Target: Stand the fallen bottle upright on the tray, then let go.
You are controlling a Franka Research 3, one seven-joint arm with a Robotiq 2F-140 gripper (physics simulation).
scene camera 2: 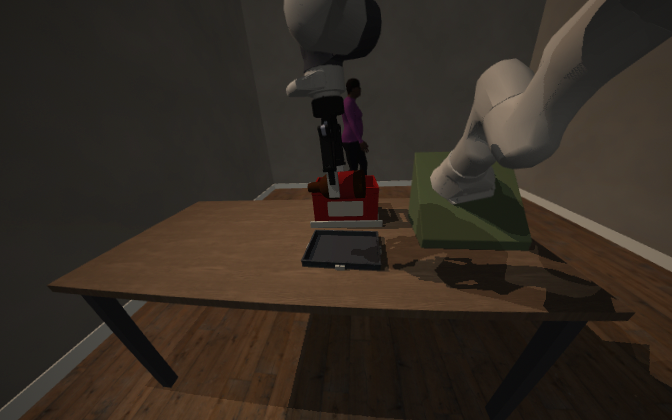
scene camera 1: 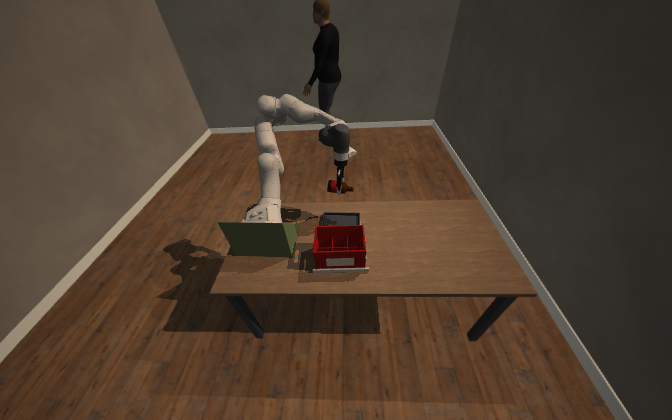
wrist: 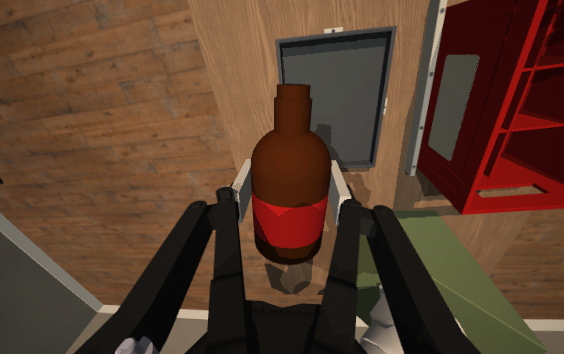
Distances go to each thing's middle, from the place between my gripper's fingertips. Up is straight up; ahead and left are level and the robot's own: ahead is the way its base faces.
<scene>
Right now my hand is 20 mm below the brown bottle (scene camera 2: 352, 184).
</scene>
